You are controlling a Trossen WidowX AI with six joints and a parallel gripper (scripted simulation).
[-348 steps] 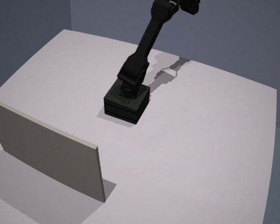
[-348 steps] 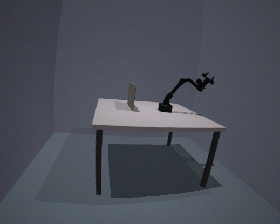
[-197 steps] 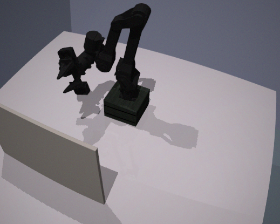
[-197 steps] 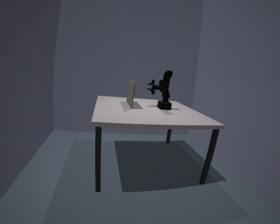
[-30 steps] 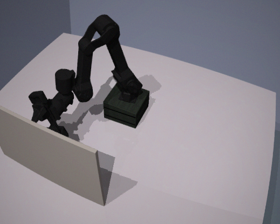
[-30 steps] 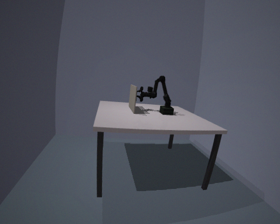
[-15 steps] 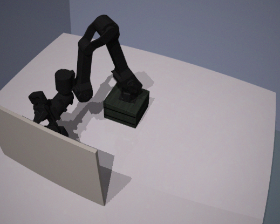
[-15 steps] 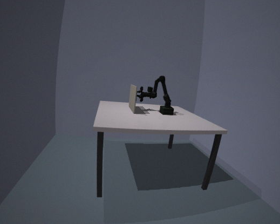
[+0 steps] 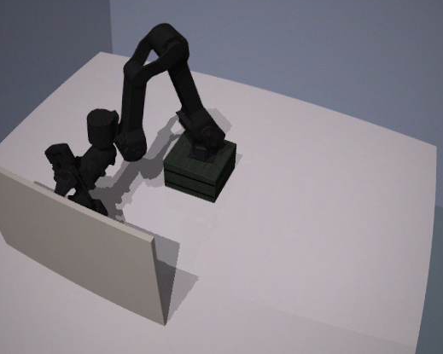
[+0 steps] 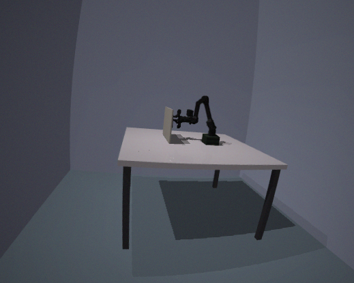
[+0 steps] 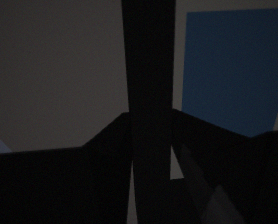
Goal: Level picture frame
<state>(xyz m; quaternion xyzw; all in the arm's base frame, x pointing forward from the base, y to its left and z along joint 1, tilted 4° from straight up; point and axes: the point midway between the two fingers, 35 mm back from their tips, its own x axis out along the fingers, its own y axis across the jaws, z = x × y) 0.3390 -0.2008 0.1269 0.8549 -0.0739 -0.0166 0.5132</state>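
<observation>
My gripper tip is 1 cm short of the picture frame, 2 cm to the right of it and 5 cm above it. From my gripper tip the other things lie so: wall panel: 2 cm ahead, 1 cm to the left, 5 cm below.
</observation>
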